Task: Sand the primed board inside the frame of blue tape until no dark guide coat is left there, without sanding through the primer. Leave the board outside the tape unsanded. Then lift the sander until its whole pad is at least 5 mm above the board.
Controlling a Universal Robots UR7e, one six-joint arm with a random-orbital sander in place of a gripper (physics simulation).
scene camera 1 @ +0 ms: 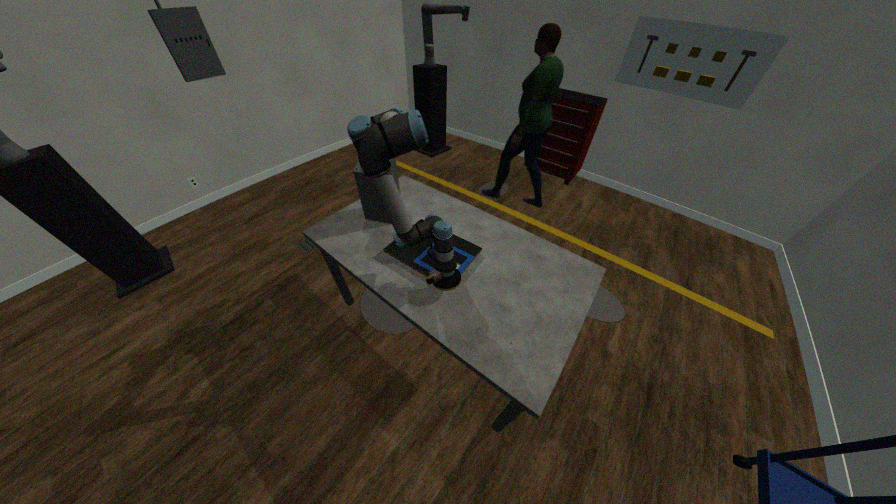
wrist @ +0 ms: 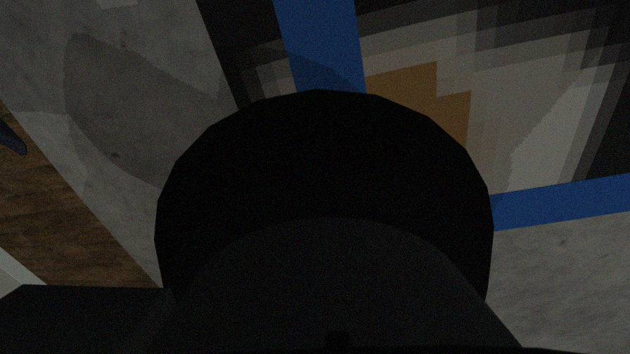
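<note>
The sander (scene camera 1: 447, 277) (wrist: 322, 165) has a round black pad over the board's near edge and a tape corner, which it hides. Whether the pad touches the board cannot be told. The board (scene camera 1: 402, 250) (wrist: 242, 22) lies on the table. Inside the blue tape (scene camera 1: 468, 263) (wrist: 325, 45), the wrist view shows a pale sanded area (wrist: 515, 95) with stepped grey edges. Dark guide coat (wrist: 616, 145) remains at the right and top. A brown-orange patch (wrist: 425, 82) beside the pad looks sanded through the primer. A small paler patch (wrist: 280, 77) shows outside the tape, left of it.
The grey table (scene camera 1: 520, 313) (wrist: 560, 285) extends around the board. A person in a green top (scene camera 1: 541, 94) walks beyond the yellow floor line (scene camera 1: 588, 245), in front of a red tool cabinet (scene camera 1: 573, 134). A blue cart (scene camera 1: 792, 482) stands at the lower right.
</note>
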